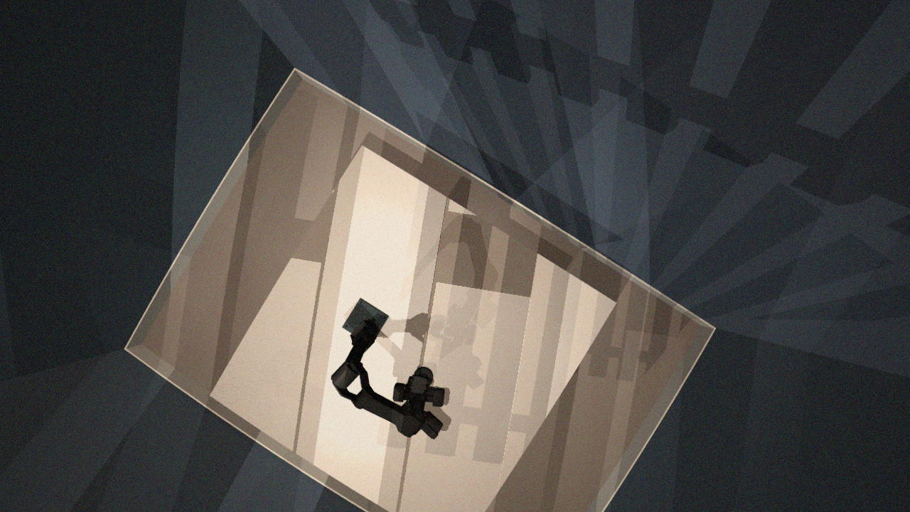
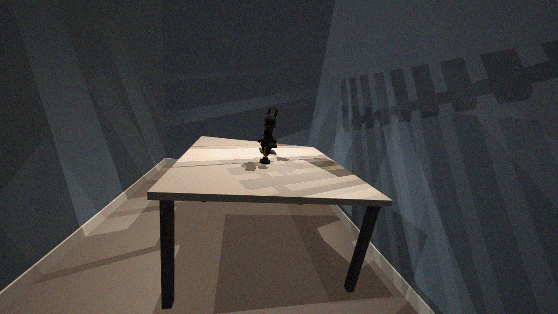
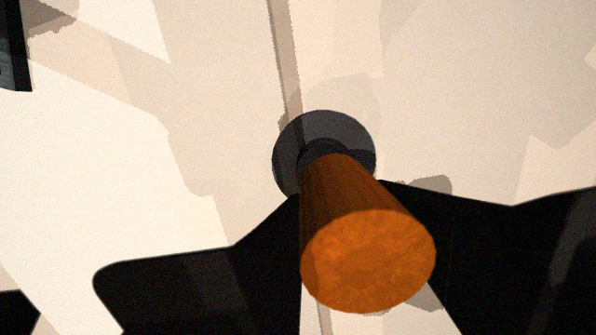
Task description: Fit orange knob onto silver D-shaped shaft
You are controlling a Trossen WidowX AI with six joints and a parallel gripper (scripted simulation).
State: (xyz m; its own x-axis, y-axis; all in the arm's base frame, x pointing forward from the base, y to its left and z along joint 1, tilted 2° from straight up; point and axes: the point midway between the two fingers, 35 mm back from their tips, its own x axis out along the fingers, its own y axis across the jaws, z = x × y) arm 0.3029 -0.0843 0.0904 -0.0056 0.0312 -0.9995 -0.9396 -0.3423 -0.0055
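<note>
The round pedestal is 4 cm below my gripper tip. From my gripper tip the other things lie so: orange knob 3 cm above.
</note>
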